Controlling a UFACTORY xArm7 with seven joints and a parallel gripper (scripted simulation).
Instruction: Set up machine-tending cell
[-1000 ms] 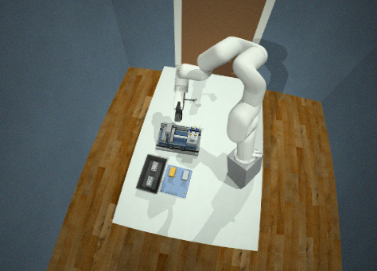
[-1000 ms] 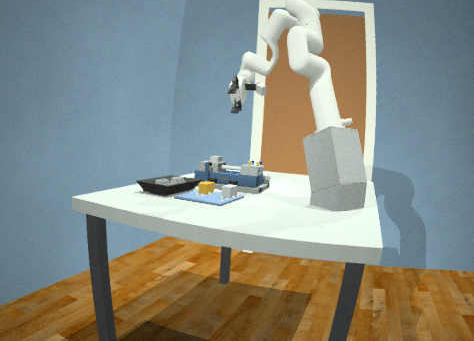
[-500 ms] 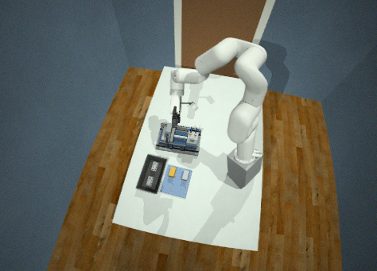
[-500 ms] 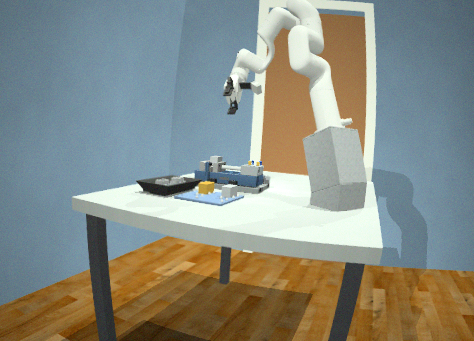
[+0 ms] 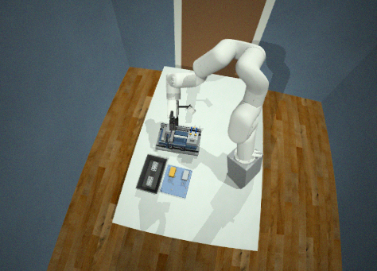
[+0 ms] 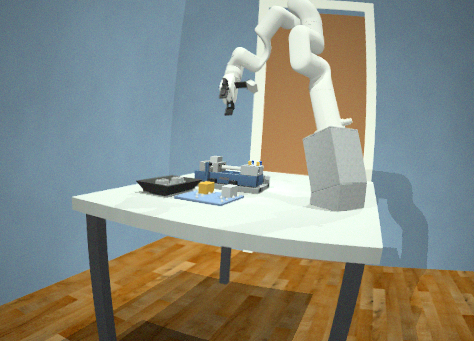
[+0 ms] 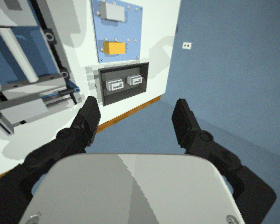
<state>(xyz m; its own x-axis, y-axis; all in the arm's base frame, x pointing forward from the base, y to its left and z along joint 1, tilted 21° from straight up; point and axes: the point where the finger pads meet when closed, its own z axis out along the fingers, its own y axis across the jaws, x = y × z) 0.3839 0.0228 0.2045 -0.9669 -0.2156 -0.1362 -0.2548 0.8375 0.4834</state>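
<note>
Now: the brass blank 30 mm behind my hand, 170 mm to the left of it and 300 mm below it. From my hand the other things lie so: vise (60 mm to the right, 290 mm below); hosed end block (100 mm behind, 70 mm to the right, 250 mm below); fixed jaw (100 mm ahead, 50 mm to the right, 250 mm below).
</note>
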